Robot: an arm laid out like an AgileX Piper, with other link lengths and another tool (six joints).
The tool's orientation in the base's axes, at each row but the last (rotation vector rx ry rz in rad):
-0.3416, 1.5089, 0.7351
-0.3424, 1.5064, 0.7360
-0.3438, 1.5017, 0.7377
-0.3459, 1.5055, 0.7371
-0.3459, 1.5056, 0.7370
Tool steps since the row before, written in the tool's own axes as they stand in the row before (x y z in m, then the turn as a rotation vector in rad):
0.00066, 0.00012, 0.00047, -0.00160, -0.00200, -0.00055
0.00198, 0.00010, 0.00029, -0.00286, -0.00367, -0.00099
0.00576, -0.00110, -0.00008, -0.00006, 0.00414, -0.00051
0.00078, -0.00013, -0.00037, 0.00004, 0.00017, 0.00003
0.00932, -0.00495, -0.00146, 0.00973, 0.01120, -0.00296
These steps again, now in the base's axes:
0.00023, 0.00053, -0.00058, 0.00098, -0.00219, 0.00105
-0.00003, 0.00070, -0.00188, 0.00180, -0.00400, 0.00185
0.00011, 0.00044, -0.00585, -0.00299, 0.00274, 0.00098
-0.00028, -0.00016, -0.00081, -0.00009, 0.00015, 0.00000
0.00111, -0.00251, -0.01029, -0.01024, 0.00862, -0.00705

